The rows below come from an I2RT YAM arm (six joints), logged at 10 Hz.
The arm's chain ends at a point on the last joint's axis. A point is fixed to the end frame.
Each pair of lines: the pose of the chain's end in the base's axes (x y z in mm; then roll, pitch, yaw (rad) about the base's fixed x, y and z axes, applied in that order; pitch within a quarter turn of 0, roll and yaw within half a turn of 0), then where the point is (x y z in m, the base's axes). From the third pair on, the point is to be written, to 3 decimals.
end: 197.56, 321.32, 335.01, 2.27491, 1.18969, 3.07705
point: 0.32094 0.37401 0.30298
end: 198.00, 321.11, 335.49, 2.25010, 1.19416, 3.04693
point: 0.32192 0.37320 0.30456
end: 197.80, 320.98, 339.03, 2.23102, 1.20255, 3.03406
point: 0.322 0.374 0.310
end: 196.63, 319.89, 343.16, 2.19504, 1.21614, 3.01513
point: 0.320 0.375 0.316
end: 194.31, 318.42, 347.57, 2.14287, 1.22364, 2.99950
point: 0.316 0.378 0.323
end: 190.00, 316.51, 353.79, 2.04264, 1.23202, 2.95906
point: 0.309 0.383 0.333
